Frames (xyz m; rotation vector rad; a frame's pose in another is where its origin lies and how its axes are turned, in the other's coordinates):
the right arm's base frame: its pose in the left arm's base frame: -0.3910 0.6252 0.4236 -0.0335 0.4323 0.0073
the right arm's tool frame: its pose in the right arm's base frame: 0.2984 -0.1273 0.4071 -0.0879 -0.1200 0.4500
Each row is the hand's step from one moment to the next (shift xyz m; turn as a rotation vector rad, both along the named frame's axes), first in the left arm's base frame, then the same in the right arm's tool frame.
Working: the left arm's base frame: its pose in the right arm's tool frame: -0.0681 -0.4676 -0.7021 0.0216 -0.3120 -0.4692

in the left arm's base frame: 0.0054 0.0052 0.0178 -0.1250 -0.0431 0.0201
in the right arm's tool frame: 0.0015 0.0031 0.0190 -0.1307 0.0186 -0.0212
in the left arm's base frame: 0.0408 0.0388 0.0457 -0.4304 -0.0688 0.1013
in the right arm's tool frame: 0.0379 0.0187 0.0589 -0.4247 0.1366 -0.0350
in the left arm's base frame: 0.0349 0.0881 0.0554 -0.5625 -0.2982 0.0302
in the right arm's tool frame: 0.0517 0.0658 0.0710 -0.6163 -0.0126 -0.1622
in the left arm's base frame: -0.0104 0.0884 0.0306 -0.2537 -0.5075 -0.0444
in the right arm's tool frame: 0.0210 0.0851 0.0342 -0.4252 -0.3416 -0.1626
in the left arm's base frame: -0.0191 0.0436 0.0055 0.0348 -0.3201 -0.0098
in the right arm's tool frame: 0.0014 0.0478 0.0037 -0.1090 -0.3018 -0.0286
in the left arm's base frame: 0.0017 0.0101 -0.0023 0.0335 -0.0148 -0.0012
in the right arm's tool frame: 0.0066 0.0081 -0.0008 0.0221 -0.0283 0.0072
